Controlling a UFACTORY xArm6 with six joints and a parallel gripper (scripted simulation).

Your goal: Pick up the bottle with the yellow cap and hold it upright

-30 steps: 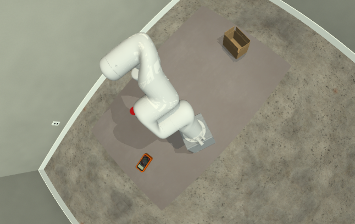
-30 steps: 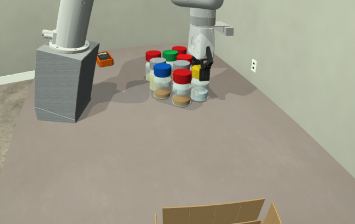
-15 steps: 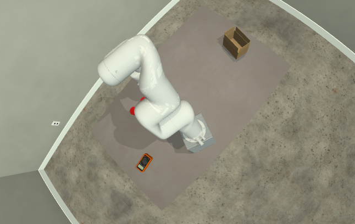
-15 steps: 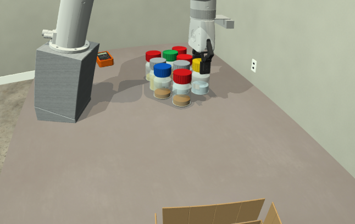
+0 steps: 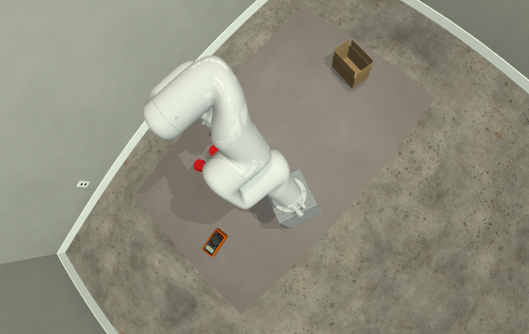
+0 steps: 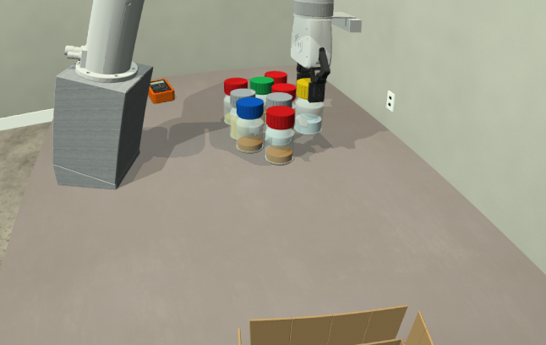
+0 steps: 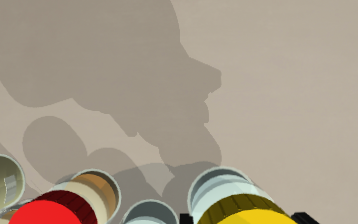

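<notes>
Right now my hand is 6 cm past the red-capped bottle, 2 cm to the left of it and 9 cm above it. From my hand the other things lie so: yellow-capped bottle 4 cm below; then blue-capped bottle 11 cm behind, 4 cm to the left, 9 cm below; then grey-capped bottle 5 cm behind, 6 cm to the left, 9 cm below.
</notes>
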